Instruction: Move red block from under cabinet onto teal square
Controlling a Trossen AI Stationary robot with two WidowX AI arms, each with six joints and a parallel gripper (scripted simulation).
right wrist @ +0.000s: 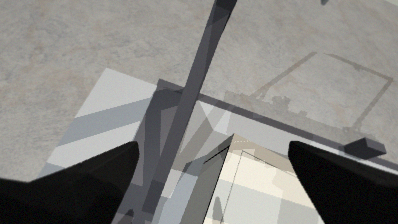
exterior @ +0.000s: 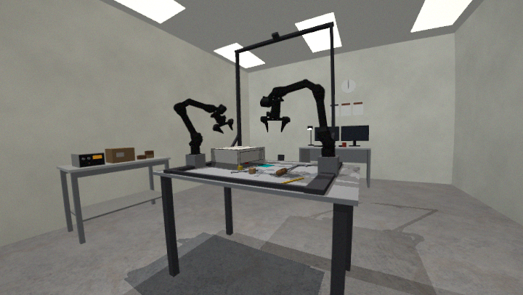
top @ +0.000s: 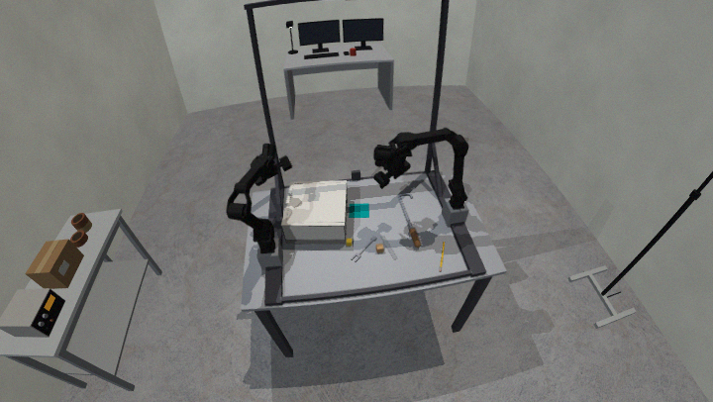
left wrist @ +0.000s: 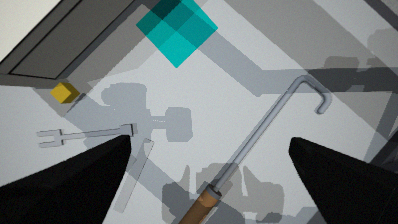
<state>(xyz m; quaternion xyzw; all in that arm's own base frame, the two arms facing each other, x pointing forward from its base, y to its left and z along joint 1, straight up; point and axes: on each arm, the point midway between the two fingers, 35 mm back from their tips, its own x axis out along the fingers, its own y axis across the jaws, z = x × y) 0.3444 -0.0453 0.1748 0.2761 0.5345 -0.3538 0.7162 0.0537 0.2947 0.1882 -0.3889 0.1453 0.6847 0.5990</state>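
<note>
Right now the teal square is 110 mm behind my left hand, 110 mm to the right of it and 280 mm below it. From my left hand the other things lie so: hook tool 30 mm ahead, 130 mm to the left, 270 mm below.
</note>
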